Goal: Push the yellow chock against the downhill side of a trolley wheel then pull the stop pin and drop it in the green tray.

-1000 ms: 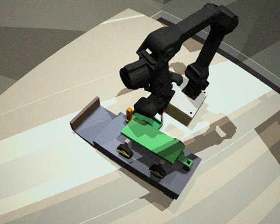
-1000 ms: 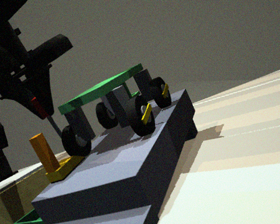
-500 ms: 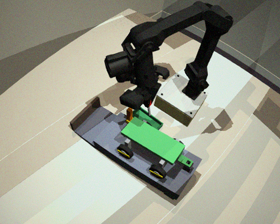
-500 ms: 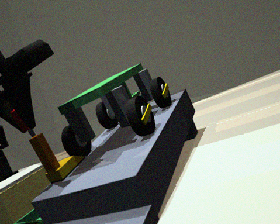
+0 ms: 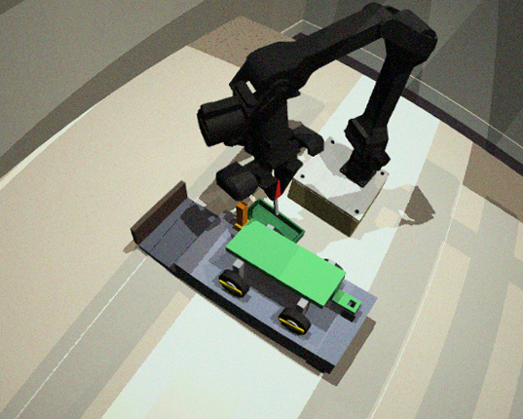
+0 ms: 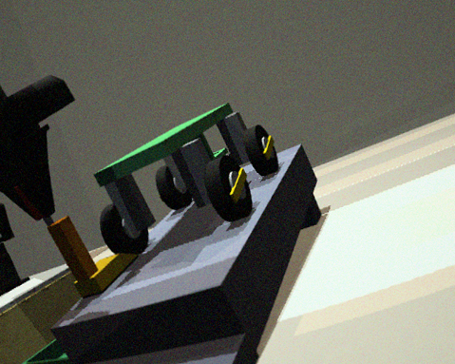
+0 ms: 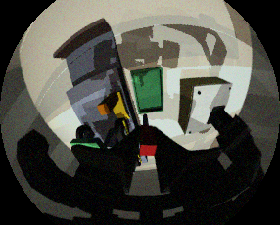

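My gripper tip is right at the red-headed stop pin. Round my gripper tip: trolley (100 mm to the left, 100 mm ahead, 20 mm below); yellow chock (50 mm below, 50 mm ahead, 10 mm to the right); green tray (140 mm below, 20 mm behind).
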